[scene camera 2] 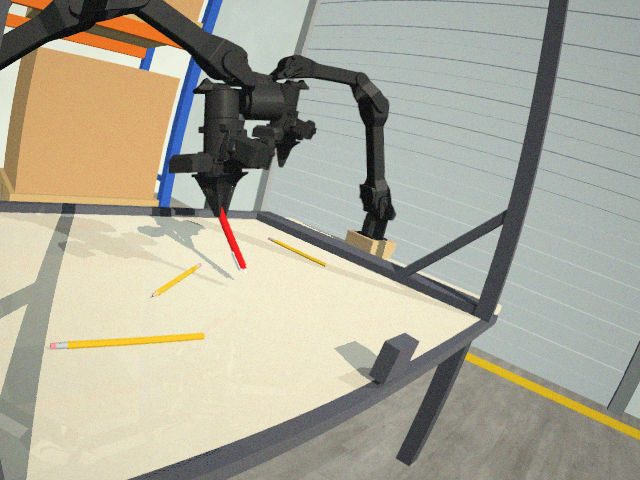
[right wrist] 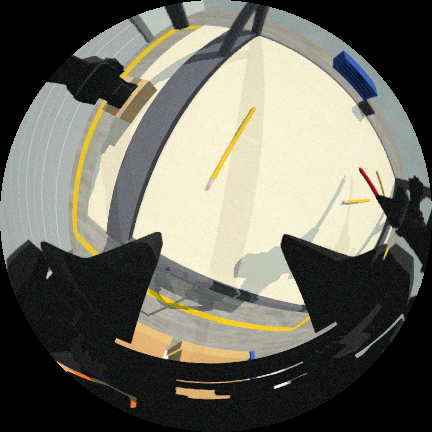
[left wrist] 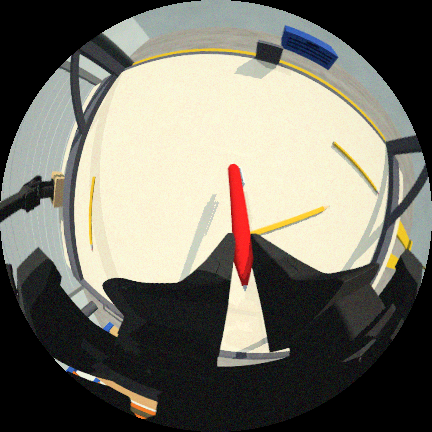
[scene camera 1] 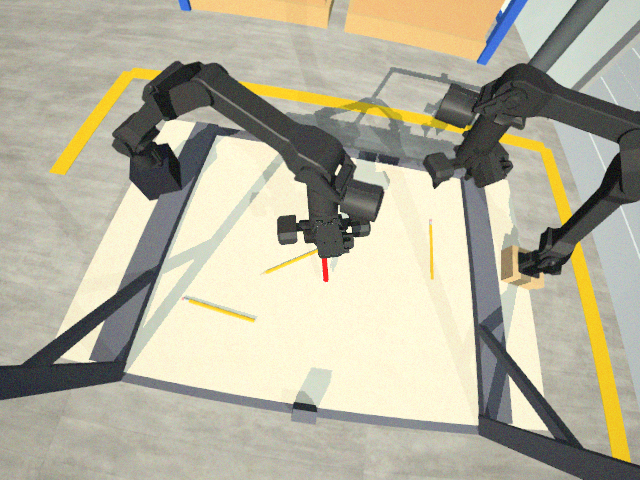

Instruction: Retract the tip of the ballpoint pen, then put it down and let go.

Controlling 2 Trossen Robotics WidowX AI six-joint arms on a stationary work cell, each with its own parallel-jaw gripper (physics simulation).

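Note:
A red ballpoint pen (scene camera 1: 325, 269) (scene camera 2: 232, 238) (left wrist: 239, 212) (right wrist: 368, 181) slants down from my left gripper (scene camera 2: 220, 210) (left wrist: 240, 238), which is shut on it near one end. A small grey tip shows at the held end between the fingers in the left wrist view. The clip end points down and appears a little above the table, beside its shadow. In scene camera 1 the left fingertips are hidden under the gripper body. My right gripper (right wrist: 224, 240) is open and empty, above the table's back right part in scene camera 1.
Three yellow pencils (scene camera 1: 220, 310) (scene camera 1: 289, 261) (scene camera 1: 431, 250) lie on the cream table; one lies close beside the pen in scene camera 1. Dark rails edge the table, with a dark block (scene camera 1: 304, 412) (scene camera 2: 393, 359) on the front rail.

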